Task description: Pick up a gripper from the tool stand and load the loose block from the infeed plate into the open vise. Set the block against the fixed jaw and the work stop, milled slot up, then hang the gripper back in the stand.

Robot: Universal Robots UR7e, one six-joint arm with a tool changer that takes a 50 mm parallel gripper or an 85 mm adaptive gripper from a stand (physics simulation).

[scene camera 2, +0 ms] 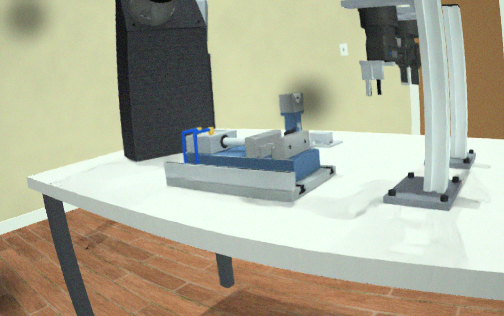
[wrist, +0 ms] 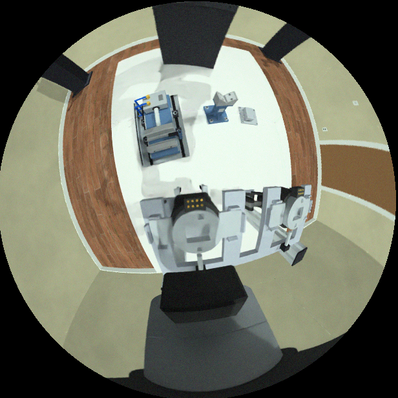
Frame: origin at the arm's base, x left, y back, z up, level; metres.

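Seen in the pictures: arm's base, origin of the base link: (scene camera 2: pixel 150 9).
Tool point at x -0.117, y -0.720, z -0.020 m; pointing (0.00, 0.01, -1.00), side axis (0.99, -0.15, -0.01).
Pixels of each thing's top centre, then the offset from my tool point to it. "spot": a spot on its surface instead.
- loose light-grey block, middle of its top: (scene camera 2: pixel 321 132) dx +0.341, dy +0.282, dz -0.412 m
- infeed plate, surface spot: (scene camera 2: pixel 336 143) spot: dx +0.350, dy +0.238, dz -0.444 m
- vise, surface spot: (scene camera 2: pixel 306 162) spot: dx -0.060, dy +0.145, dz -0.404 m
- blue frame, surface spot: (scene camera 2: pixel 195 147) spot: dx -0.121, dy +0.354, dz -0.372 m
The loose light-grey block (scene camera 2: pixel 321 137) (wrist: pixel 248 115) sits on the infeed plate (scene camera 2: pixel 336 143) (wrist: pixel 254 121) at the back. Its slot is too small to make out. The vise (scene camera 2: pixel 306 162) (wrist: pixel 159 120) has its jaws apart, with a small pale part between them. The tool stand (scene camera 2: pixel 434 100) (wrist: pixel 233 200) holds both grippers. The near parallel gripper (scene camera 2: pixel 374 89) hangs with its fingers apart and empty. The adaptive gripper (scene camera 2: pixel 409 76) hangs beyond it. In the wrist view their round couplings show from above; no gripper shows on the arm's dark tool end (wrist: pixel 202 295).
A blue pedestal (scene camera 2: pixel 292 122) (wrist: pixel 216 114) with a grey head stands between the vise and the infeed plate. A tall black cabinet (scene camera 2: pixel 167 90) (wrist: pixel 192 35) rises at the table's far end. A blue frame (scene camera 2: pixel 195 147) stands at the vise's left end.
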